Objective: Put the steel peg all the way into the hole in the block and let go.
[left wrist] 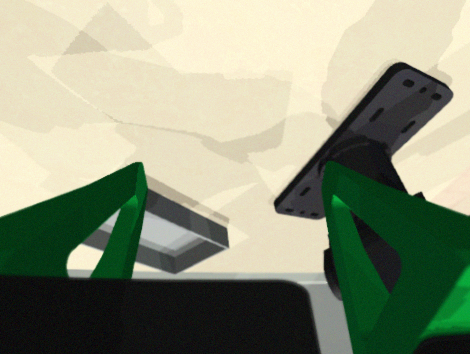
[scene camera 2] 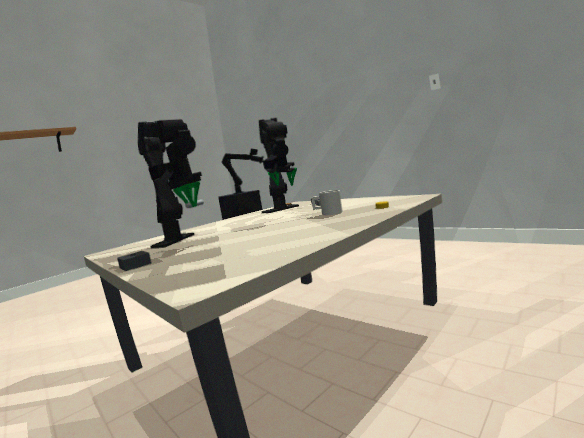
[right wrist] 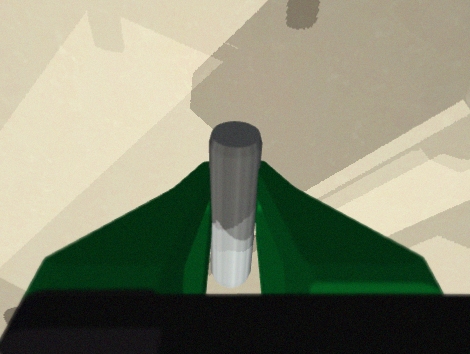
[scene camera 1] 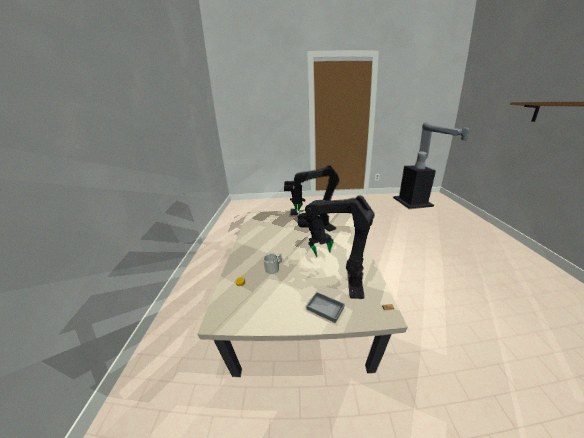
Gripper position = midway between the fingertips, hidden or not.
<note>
My left gripper (left wrist: pixel 234 175) is open, holding nothing. My right gripper (scene camera 2: pixel 193 207) carries a steel peg (right wrist: pixel 235 148), which touches nothing else. I also see a tray (left wrist: pixel 174 238).
My right gripper is seen too in the right wrist view (right wrist: pixel 233 176). The left wrist view misses the steel peg: it is out of frame.
</note>
